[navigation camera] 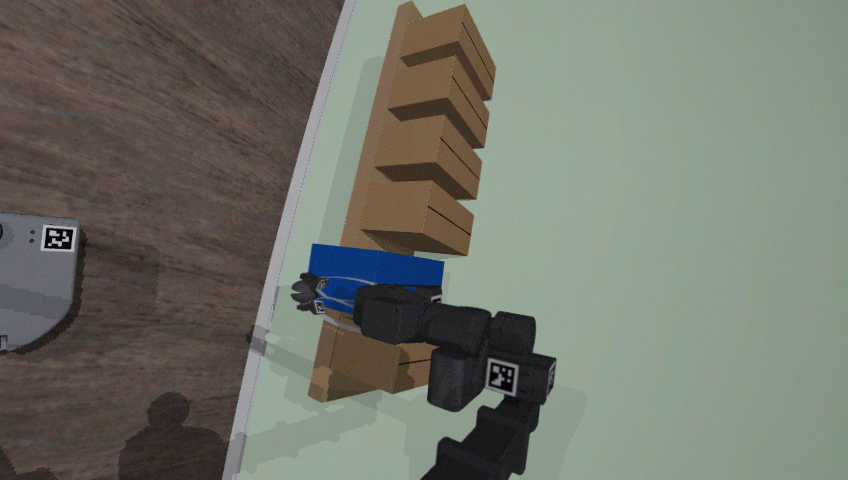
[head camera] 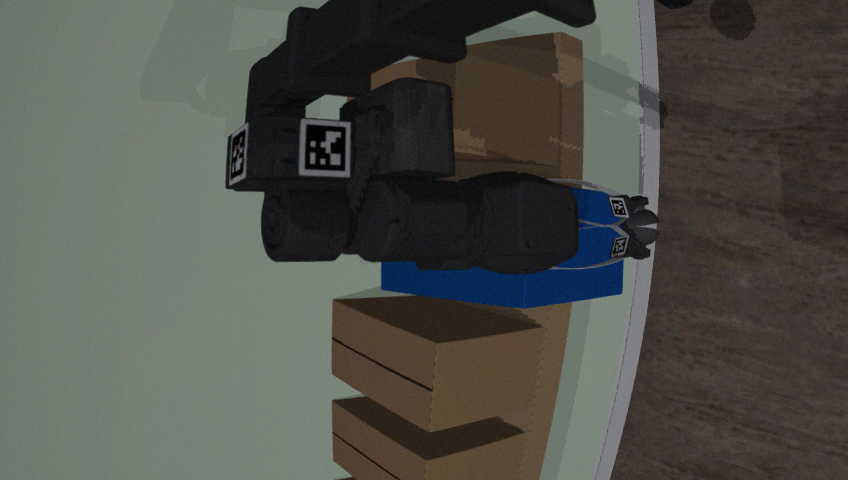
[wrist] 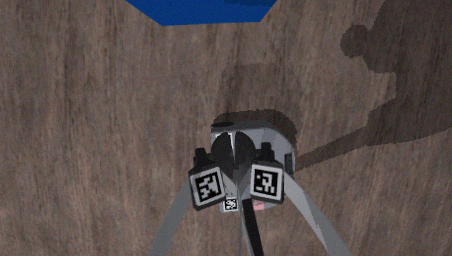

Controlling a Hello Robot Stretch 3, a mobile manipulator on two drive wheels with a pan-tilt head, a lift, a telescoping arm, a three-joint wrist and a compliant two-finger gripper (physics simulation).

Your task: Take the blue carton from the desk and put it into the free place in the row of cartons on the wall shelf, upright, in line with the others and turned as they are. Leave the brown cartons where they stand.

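Frame: origin at the robot's base, x ahead, y left, z up, level; centimetres.
Seen in the pictures: gripper, fingertip midpoint: (navigation camera: 297, 289) (head camera: 649, 227).
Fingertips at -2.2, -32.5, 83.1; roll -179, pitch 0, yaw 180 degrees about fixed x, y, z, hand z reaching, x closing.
Note:
Offsets run from my fingertips to a thing's top centre, as dx, dy, dz.
The blue carton @(+0.4, -24.2, +5.3) (head camera: 476, 282) (navigation camera: 345, 259) (wrist: 205, 11) stands on the wall shelf (head camera: 554, 339) (navigation camera: 378, 118), between a brown carton @(+15.3, -39.1, +5.3) (head camera: 490, 380) (navigation camera: 397, 205) and the brown carton @(-17.4, -33.7, +5.3) (head camera: 505, 118) (navigation camera: 360, 356) at the shelf's other end. It looks upright and roughly parallel to them. Its front sticks out past the shelf's front edge, farther than the brown ones. My gripper (head camera: 642, 227) (navigation camera: 304, 290) (wrist: 232, 150) is shut with nothing between its fingertips. The fingertips show at the carton's front end; whether they touch it I cannot tell. My wrist and gripper hide part of the carton.
More brown cartons @(+31.5, -41.7, +5.3) (head camera: 476, 455) (navigation camera: 410, 142) stand along the shelf. The pale green wall (head camera: 148, 267) (navigation camera: 654, 237) is behind the row. My base (navigation camera: 35, 279) (wrist: 277, 147) stands on the wooden floor. The desk does not show in these views.

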